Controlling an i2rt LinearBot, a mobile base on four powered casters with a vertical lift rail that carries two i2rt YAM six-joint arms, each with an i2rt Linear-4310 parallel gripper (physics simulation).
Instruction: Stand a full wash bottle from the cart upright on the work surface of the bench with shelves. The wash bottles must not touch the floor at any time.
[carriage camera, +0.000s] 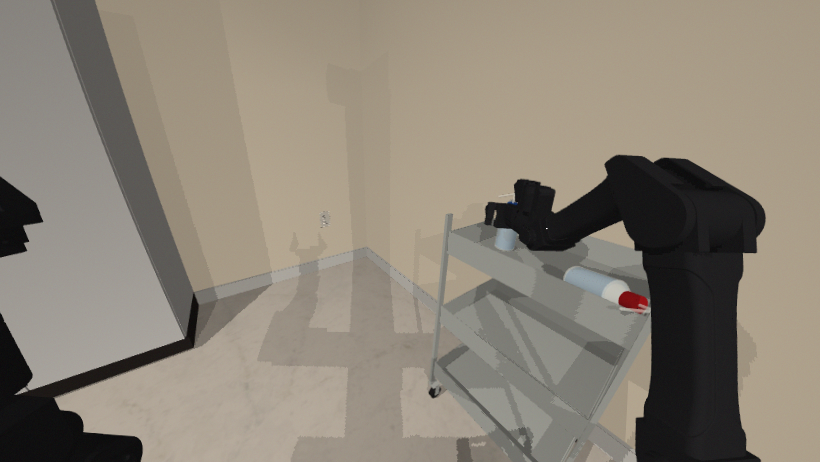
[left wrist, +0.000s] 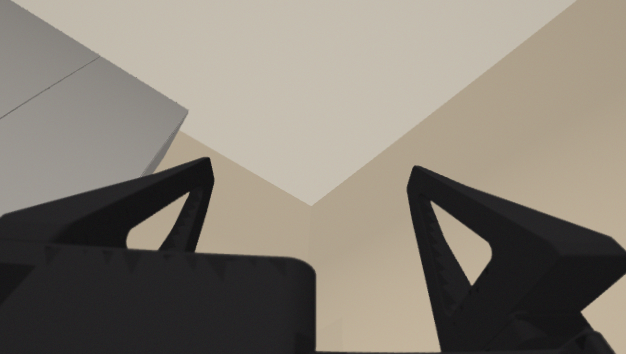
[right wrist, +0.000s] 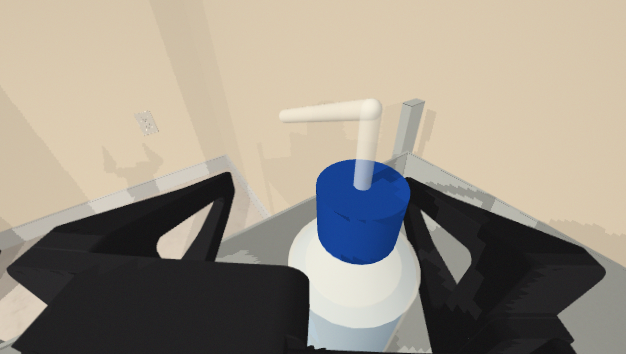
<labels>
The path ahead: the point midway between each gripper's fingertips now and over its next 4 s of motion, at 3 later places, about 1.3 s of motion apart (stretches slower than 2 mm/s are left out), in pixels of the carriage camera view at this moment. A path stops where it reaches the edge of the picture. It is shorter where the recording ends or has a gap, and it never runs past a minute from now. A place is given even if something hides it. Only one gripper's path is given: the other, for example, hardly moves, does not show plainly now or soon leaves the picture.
My right gripper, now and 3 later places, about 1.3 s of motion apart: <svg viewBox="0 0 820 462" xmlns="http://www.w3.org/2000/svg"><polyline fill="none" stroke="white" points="500,209 508,165 541,87 612,48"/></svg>
</labels>
